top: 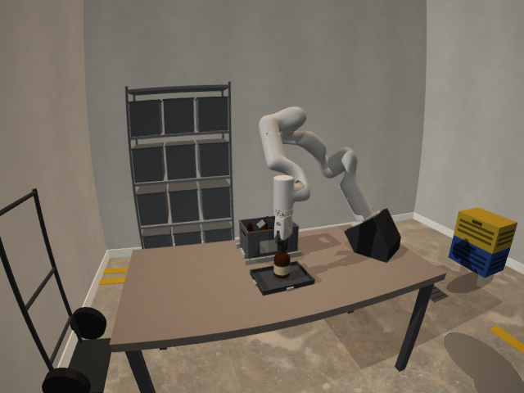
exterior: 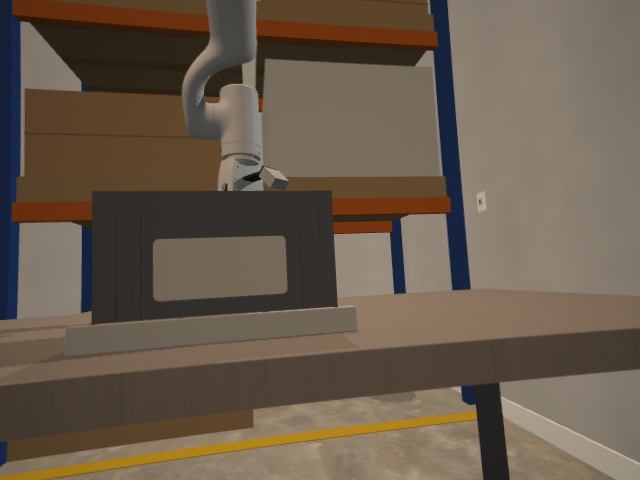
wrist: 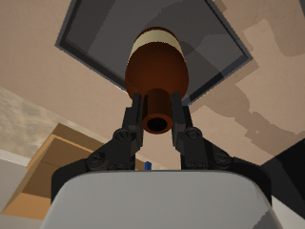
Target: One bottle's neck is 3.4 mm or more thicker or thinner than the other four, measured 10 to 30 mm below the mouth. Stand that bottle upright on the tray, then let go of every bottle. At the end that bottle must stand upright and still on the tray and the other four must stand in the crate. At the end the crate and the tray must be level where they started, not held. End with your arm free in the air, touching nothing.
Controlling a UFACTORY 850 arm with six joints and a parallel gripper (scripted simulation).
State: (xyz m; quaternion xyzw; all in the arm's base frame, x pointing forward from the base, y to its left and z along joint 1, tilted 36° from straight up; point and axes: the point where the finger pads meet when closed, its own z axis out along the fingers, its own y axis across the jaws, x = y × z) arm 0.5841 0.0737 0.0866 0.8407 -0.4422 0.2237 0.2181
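My gripper is now 7 cm above the bottle. The rest, counted from my hand: black tray 16 cm below; dark grey crate 27 cm to the right, 10 cm behind, 9 cm below.
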